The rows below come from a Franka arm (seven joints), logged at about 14 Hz.
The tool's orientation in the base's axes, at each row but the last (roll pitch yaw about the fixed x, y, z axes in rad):
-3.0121, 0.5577, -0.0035
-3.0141, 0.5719, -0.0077
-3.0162, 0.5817, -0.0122
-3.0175, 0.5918, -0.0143
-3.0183, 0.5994, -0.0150
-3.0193, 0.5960, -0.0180
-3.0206, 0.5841, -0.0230
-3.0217, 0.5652, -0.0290
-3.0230, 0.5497, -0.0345
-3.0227, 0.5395, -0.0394
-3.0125, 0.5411, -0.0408
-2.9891, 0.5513, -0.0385
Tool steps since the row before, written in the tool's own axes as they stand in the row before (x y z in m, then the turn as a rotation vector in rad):
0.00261, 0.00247, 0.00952, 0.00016, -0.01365, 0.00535
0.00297, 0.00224, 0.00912, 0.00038, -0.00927, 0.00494
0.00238, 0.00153, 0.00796, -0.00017, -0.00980, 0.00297
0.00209, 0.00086, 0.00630, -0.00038, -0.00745, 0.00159
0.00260, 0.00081, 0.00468, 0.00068, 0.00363, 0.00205
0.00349, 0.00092, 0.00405, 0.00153, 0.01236, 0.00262
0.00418, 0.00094, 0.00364, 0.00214, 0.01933, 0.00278
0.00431, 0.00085, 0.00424, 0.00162, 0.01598, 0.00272
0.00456, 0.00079, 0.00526, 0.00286, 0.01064, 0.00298
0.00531, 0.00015, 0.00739, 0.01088, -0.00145, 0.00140
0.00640, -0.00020, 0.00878, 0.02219, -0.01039, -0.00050
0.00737, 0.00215, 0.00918, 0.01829, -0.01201, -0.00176
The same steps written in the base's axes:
-0.00295, -0.00121, -0.00966, -0.00169, 0.01423, -0.00309
-0.00256, -0.00104, -0.00945, -0.00162, 0.00984, -0.00333
-0.00246, -0.00049, -0.00807, -0.00096, 0.01011, -0.00134
-0.00181, -0.00005, -0.00644, -0.00057, 0.00760, -0.00033
-0.00053, -0.00022, -0.00538, -0.00089, -0.00334, -0.00243
0.00056, -0.00043, -0.00538, -0.00125, -0.01193, -0.00426
0.00142, -0.00053, -0.00541, -0.00146, -0.01882, -0.00543
0.00132, -0.00038, -0.00595, -0.00155, -0.01550, -0.00476
0.00110, -0.00020, -0.00692, -0.00012, -0.01021, -0.00509
0.00081, 0.00070, -0.00904, 0.00877, 0.00126, -0.00663
0.00107, 0.00129, -0.01074, 0.02037, 0.00942, -0.00986
0.00133, -0.00078, -0.01187, 0.01788, 0.01092, -0.00654

